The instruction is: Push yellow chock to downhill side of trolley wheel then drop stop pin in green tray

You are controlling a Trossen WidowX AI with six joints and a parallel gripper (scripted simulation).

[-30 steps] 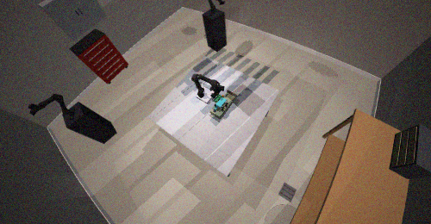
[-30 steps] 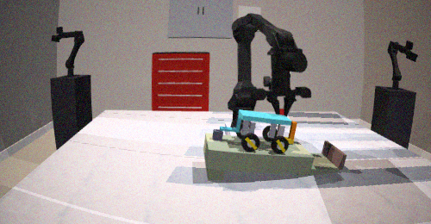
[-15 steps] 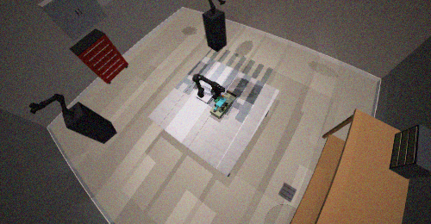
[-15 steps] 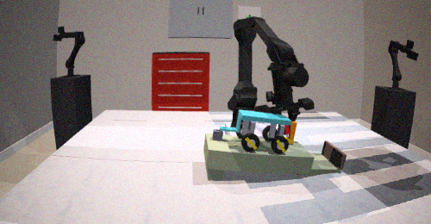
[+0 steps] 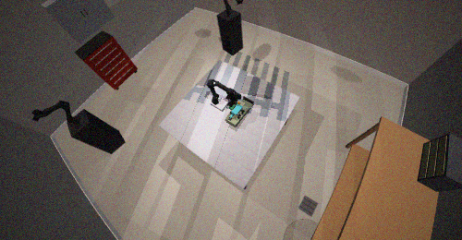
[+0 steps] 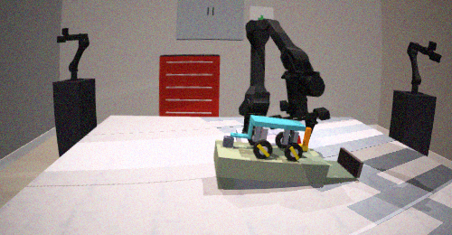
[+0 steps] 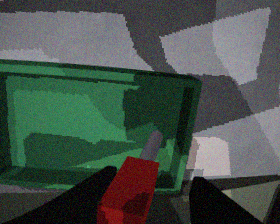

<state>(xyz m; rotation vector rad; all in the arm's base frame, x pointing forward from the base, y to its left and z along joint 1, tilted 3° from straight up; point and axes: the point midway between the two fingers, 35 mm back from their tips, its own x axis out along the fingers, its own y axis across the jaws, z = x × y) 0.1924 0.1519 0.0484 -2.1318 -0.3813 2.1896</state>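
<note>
My gripper tip is 30 mm to the left of the green tray and 60 mm above it. Also, from my gripper tip: red-headed stop pin 10 mm below; then pale green ramp 130 mm ahead, 100 mm to the right, 10 mm below; then yellow chock 70 mm ahead, 20 mm to the right, 30 mm above.
</note>
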